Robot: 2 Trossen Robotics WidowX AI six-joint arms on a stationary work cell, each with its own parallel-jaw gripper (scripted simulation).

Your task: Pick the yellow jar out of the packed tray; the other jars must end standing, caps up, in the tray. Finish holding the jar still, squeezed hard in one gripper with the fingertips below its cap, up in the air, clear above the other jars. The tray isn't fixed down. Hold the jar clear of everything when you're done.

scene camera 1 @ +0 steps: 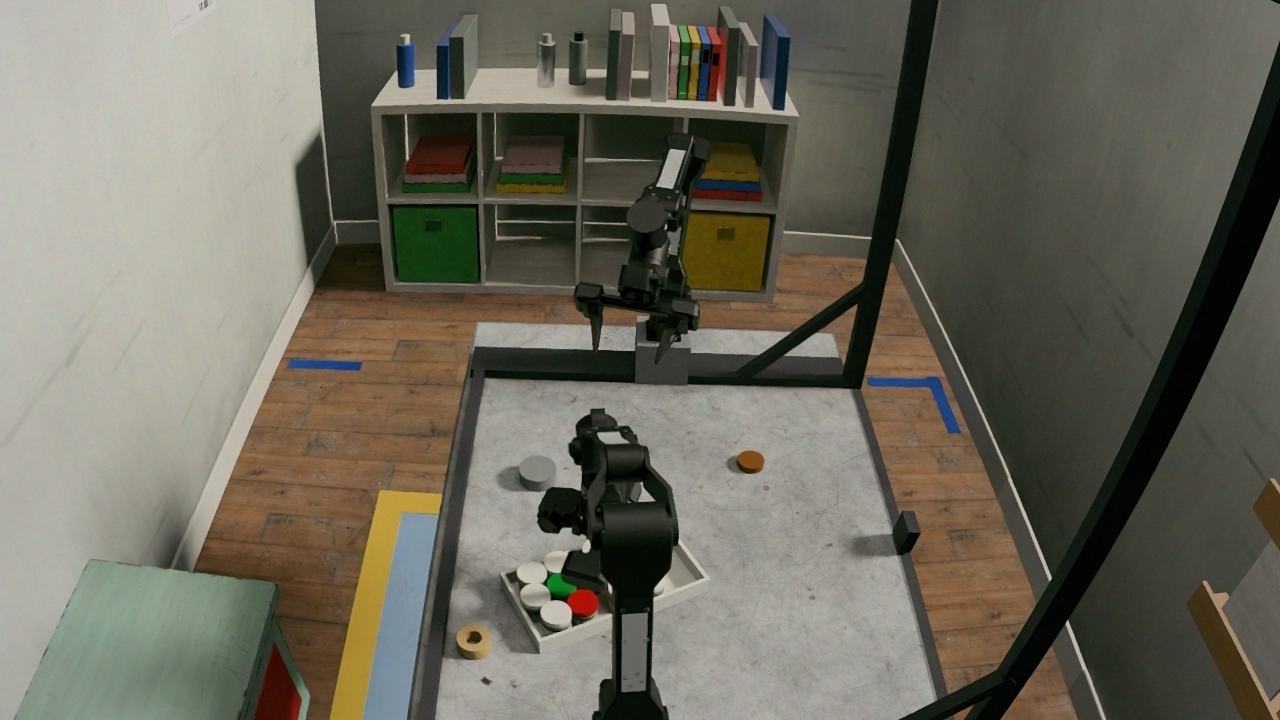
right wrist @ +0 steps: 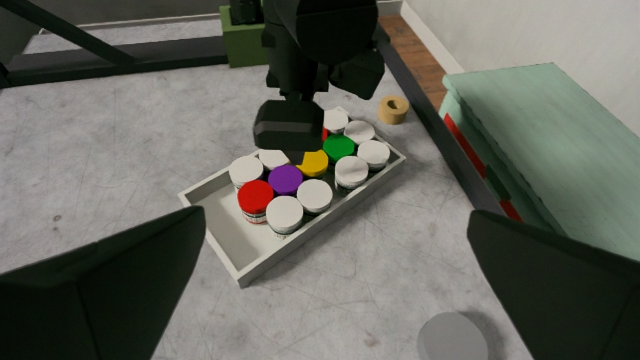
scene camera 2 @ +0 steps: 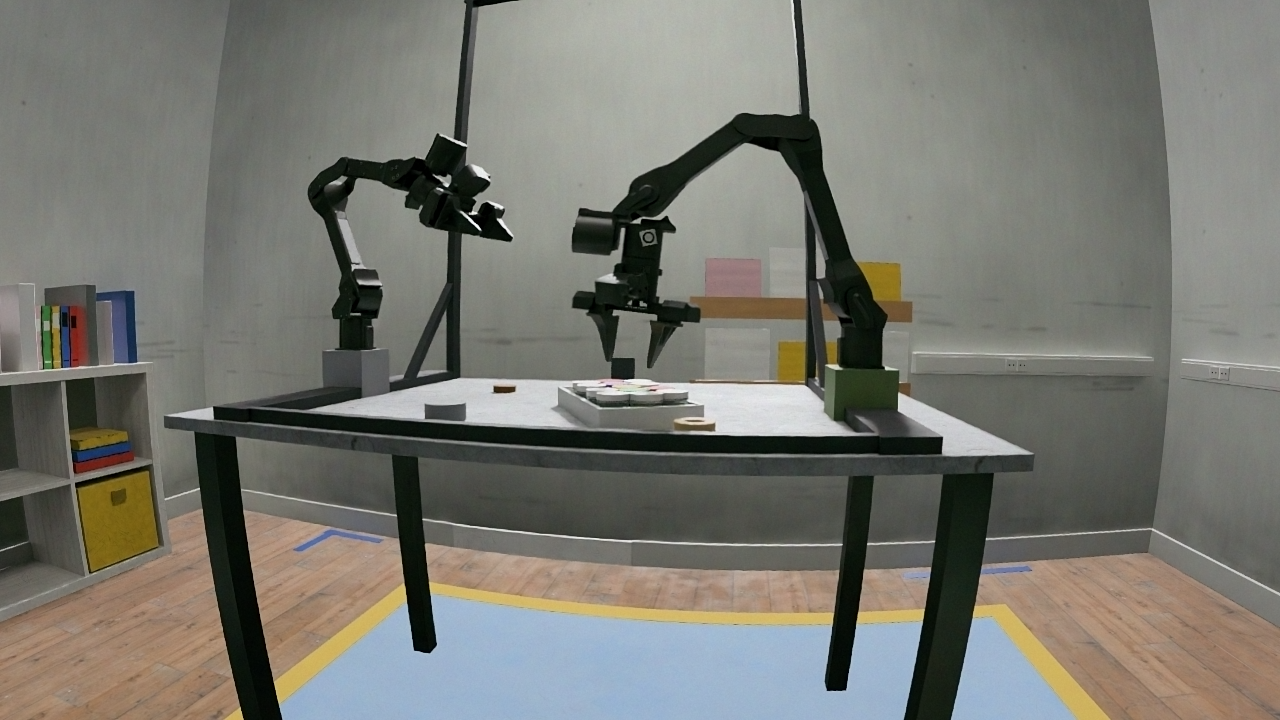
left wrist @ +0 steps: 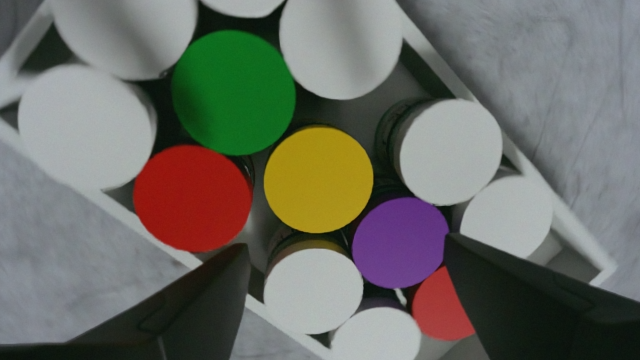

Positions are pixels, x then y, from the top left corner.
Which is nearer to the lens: the tray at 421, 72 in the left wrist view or the green jar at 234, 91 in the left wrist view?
The green jar.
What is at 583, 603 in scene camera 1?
A red jar.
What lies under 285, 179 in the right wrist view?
A purple jar.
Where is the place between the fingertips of my left gripper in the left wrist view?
At 346, 250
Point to a green jar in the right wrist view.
336, 146
